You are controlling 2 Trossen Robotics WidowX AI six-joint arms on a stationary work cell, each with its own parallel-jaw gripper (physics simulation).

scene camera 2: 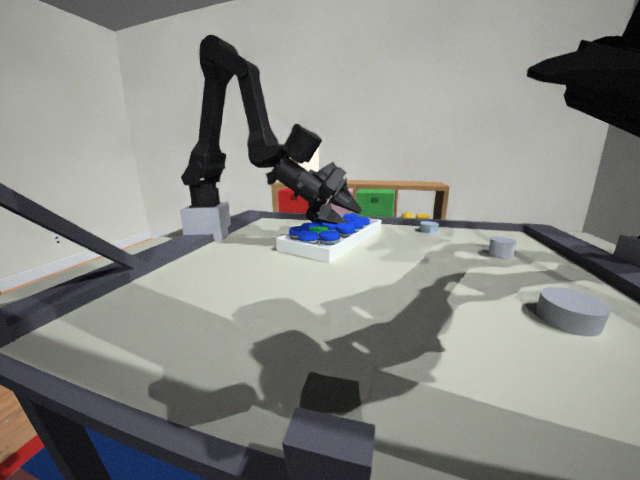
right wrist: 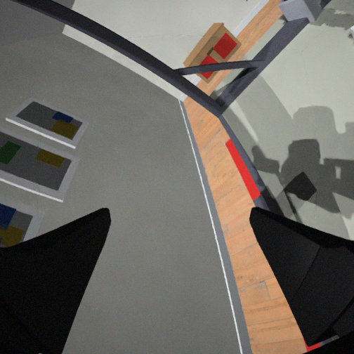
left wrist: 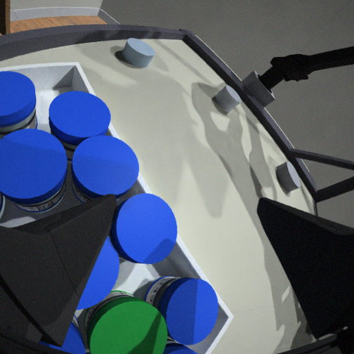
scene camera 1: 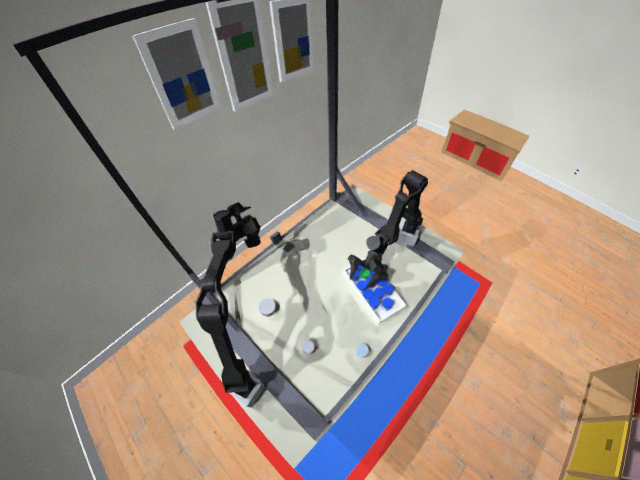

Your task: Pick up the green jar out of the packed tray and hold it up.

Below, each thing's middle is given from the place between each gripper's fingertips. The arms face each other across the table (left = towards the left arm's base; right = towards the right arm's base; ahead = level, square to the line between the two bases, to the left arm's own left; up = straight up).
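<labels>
My left hand is 34 cm to the left of the wide grey cylinder (scene camera 2: pixel 575 312), and it is also 22 cm past the cylinder and 5 cm above it.
As for my right hand, it is 23 cm short of the wide grey cylinder and 18 cm to the left of it, and my right hand is 27 cm above the cylinder as well.
</labels>
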